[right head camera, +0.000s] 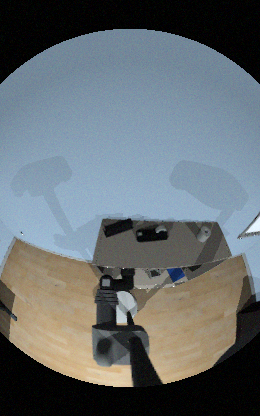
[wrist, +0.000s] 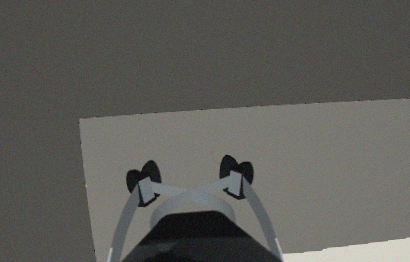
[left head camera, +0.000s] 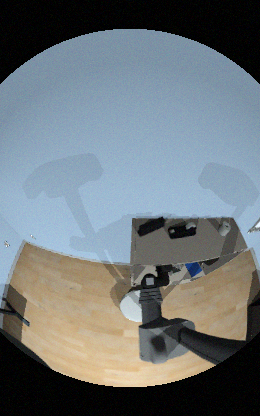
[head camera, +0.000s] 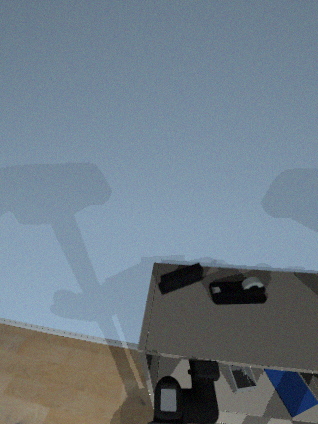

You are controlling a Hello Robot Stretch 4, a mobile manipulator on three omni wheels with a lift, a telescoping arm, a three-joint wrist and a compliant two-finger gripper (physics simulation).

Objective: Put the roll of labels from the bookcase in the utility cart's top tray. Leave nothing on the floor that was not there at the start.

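Places are measured from the robot's base along level axes (x left, y back, z up), in centimetres.
Pixels of known places: gripper, fingertip midpoint: (wrist: 190,172); robot's base, origin of the base link: (right head camera: 119,305) (left head camera: 137,304).
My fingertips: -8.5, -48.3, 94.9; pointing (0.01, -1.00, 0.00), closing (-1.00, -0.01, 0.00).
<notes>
Ahead of a thing's pixels: the offset from my fingertips to its top centre, as dx, dy, dz. Level surfaces: height alone.
A short white roll @(-43.7, +11.8, +14.3) (left head camera: 224,229) (right head camera: 203,233) stands near the right end of the grey bookcase top @(dz +8.3) (head camera: 225,330) (left head camera: 170,250) (right head camera: 175,255). Whether it is the roll of labels is too small to tell. A black holder @(-13.2, +7.9, +15.3) (head camera: 239,295) (left head camera: 181,232) (right head camera: 150,235) with a pale round part lies left of it. My gripper (wrist: 190,172) is open and empty, with a grey bookcase panel (wrist: 300,150) behind its fingers. In the head views my dark wrist is at the bookcase's front left, below its top; the fingertips do not show clearly there. The utility cart does not show.
A black box @(+4.2, +4.3, +13.7) (head camera: 181,278) (left head camera: 151,226) (right head camera: 118,227) lies at the top's back left. A blue item @(-49.0, +15.3, -51.7) (head camera: 292,392) (left head camera: 193,269) (right head camera: 176,274) and a grey item @(-25.7, +11.9, -45.0) (head camera: 242,378) are on a shelf below. The wall is directly behind. Dark furniture (right head camera: 248,325) stands at the far right.
</notes>
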